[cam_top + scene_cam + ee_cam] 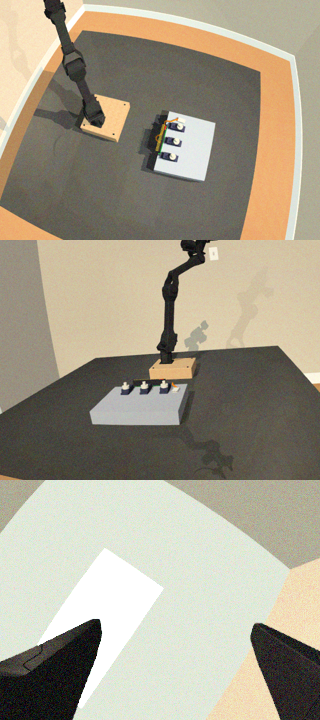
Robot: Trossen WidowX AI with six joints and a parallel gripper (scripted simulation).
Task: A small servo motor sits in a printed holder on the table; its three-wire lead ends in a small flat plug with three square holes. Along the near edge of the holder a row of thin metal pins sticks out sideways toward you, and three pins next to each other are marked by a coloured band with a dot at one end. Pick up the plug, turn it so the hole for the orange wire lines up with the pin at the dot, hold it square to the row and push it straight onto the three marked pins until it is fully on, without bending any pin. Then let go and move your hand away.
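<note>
My gripper tip is now 720 mm above the red band, 490 mm short of it and 230 mm to the left of it. From my gripper tip the other things lie so: servo 740 mm below, 540 mm ahead, 280 mm to the right; then grey holder 770 mm below, 650 mm ahead, 280 mm to the right.
</note>
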